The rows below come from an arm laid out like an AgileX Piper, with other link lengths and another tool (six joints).
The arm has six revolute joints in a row. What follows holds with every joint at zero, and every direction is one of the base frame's.
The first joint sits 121.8 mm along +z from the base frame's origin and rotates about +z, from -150 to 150 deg.
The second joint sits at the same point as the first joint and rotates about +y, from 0 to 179.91 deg.
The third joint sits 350.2 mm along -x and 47.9 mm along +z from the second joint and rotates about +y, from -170 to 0 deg.
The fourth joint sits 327.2 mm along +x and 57.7 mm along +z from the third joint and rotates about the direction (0.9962, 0, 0.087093), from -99.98 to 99.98 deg.
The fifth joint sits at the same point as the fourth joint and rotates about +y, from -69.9 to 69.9 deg.
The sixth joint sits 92.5 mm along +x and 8.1 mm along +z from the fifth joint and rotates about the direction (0.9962, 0, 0.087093), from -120 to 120 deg.
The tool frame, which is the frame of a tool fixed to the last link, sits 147.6 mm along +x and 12 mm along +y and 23.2 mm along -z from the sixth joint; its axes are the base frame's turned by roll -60.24, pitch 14.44 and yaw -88.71 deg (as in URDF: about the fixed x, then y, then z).
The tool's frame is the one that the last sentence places.
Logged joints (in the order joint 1, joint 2, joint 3, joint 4, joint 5, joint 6), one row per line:
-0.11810, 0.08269, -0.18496, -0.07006, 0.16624, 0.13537
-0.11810, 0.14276, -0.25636, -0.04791, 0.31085, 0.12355
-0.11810, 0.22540, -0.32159, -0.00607, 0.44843, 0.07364
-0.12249, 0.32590, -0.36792, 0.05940, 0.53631, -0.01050
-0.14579, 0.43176, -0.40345, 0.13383, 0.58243, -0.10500
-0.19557, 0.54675, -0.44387, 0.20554, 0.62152, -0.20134
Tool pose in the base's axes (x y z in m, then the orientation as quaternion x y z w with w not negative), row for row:
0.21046, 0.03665, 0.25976, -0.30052, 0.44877, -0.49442, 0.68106
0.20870, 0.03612, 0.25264, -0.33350, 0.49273, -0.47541, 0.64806
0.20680, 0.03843, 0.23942, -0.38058, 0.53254, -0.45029, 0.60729
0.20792, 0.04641, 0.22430, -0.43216, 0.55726, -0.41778, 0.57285
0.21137, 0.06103, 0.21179, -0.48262, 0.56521, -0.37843, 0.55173
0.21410, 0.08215, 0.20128, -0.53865, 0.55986, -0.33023, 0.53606
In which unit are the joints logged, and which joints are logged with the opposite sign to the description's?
The joints are logged in radians. Opposite sign: joint 1.
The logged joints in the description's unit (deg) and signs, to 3 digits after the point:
6.767, 4.738, -10.597, -4.014, 9.525, 7.756
6.767, 8.180, -14.688, -2.745, 17.810, 7.079
6.767, 12.914, -18.426, -0.348, 25.693, 4.219
7.018, 18.673, -21.080, 3.403, 30.728, -0.602
8.353, 24.738, -23.116, 7.668, 33.371, -6.016
11.205, 31.326, -25.432, 11.777, 35.610, -11.536

